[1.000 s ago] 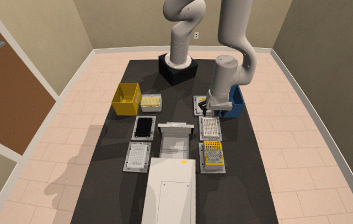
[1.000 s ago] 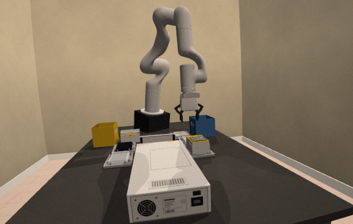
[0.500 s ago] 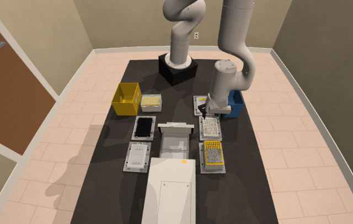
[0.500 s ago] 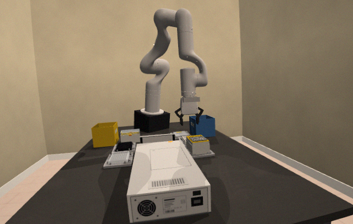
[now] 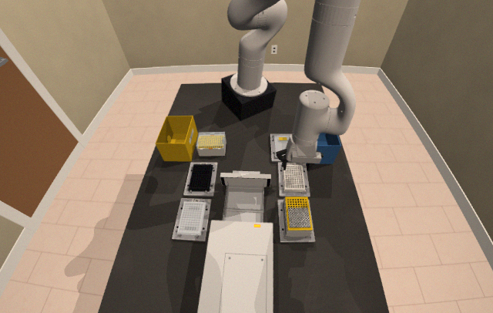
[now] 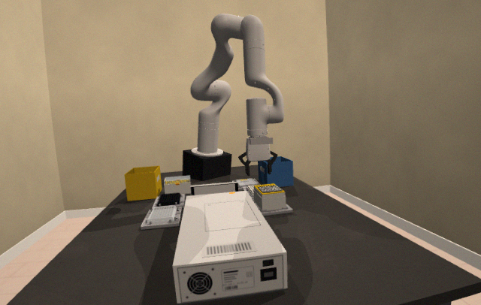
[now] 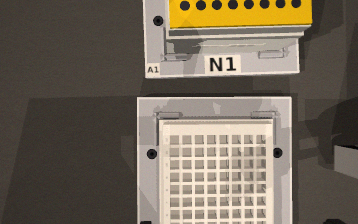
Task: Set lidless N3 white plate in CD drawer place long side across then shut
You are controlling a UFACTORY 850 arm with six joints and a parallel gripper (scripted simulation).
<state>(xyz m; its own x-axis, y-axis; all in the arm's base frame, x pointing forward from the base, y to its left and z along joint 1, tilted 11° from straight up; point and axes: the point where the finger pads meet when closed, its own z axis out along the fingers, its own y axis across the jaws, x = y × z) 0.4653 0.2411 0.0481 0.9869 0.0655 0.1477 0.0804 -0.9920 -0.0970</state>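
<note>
My gripper is now 8 cm above the white well plate. The rest, counted from my hand: nest (9 cm below); yellow tip box (17 cm ahead, 4 cm below); blue bin (19 cm behind, 11 cm to the left, 6 cm below).
</note>
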